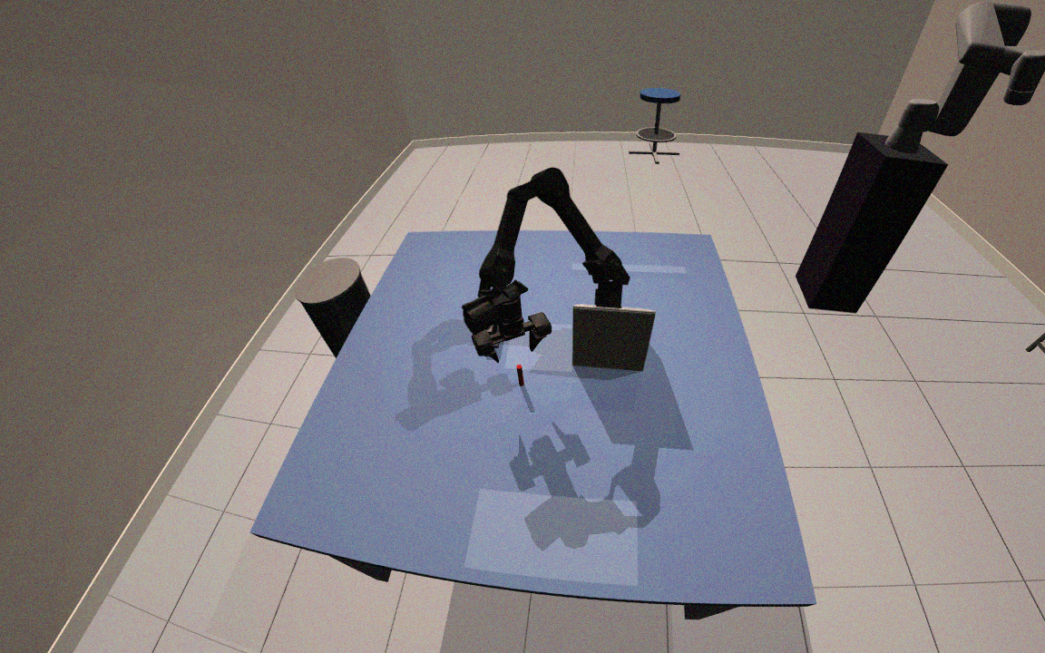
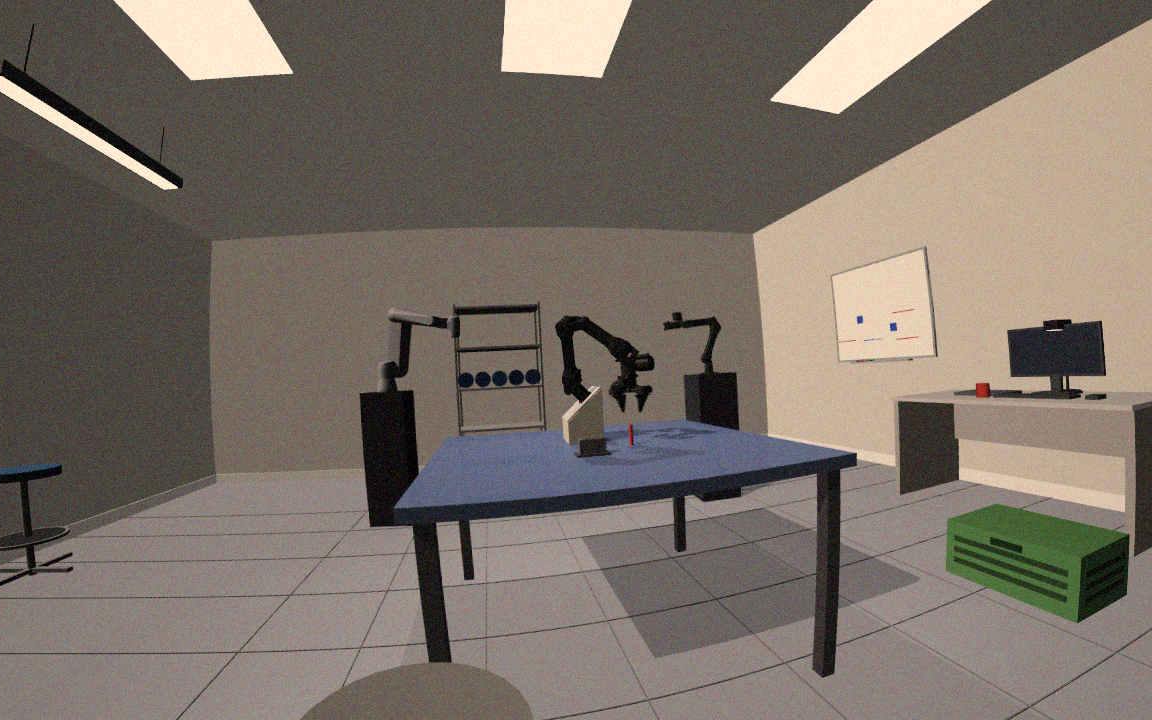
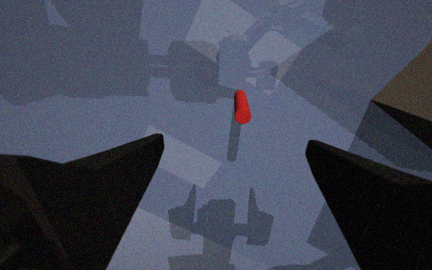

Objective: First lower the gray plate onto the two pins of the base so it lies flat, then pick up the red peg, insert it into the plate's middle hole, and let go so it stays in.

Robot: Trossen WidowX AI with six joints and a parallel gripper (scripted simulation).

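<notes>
My gripper tip is 90 mm above the red peg and 10 mm past it. From my gripper tip the other things lie so: base (180 mm to the right, 130 mm ahead, 120 mm below); then gray plate (180 mm to the right, 130 mm ahead, 80 mm below).
</notes>
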